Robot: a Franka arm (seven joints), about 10 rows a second.
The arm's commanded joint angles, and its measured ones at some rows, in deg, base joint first. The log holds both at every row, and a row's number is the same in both.
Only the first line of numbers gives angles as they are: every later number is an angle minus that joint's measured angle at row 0.
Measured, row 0:
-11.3, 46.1, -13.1, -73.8, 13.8, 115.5, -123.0
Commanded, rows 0 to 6:
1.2, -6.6, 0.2, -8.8, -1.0, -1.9, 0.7
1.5, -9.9, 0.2, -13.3, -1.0, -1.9, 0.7
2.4, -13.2, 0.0, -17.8, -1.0, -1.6, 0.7
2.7, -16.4, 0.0, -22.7, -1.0, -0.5, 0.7
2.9, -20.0, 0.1, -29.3, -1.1, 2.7, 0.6
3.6, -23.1, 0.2, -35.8, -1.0, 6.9, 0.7
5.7, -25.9, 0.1, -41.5, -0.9, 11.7, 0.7
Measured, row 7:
3.0, -18.5, 0.1, -29.3, 0.0, 5.0, 0.1
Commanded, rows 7 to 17:
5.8, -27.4, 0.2, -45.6, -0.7, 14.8, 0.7
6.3, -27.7, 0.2, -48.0, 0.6, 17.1, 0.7
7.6, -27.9, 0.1, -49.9, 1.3, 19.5, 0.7
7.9, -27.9, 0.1, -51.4, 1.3, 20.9, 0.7
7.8, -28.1, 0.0, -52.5, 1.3, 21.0, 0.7
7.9, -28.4, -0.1, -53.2, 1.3, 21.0, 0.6
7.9, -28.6, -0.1, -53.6, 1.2, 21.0, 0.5
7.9, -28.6, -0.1, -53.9, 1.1, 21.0, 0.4
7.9, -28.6, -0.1, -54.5, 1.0, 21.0, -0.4
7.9, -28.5, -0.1, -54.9, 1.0, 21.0, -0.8
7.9, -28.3, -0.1, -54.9, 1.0, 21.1, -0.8
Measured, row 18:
7.6, -26.6, 0.2, -52.9, 0.4, 20.3, 0.0
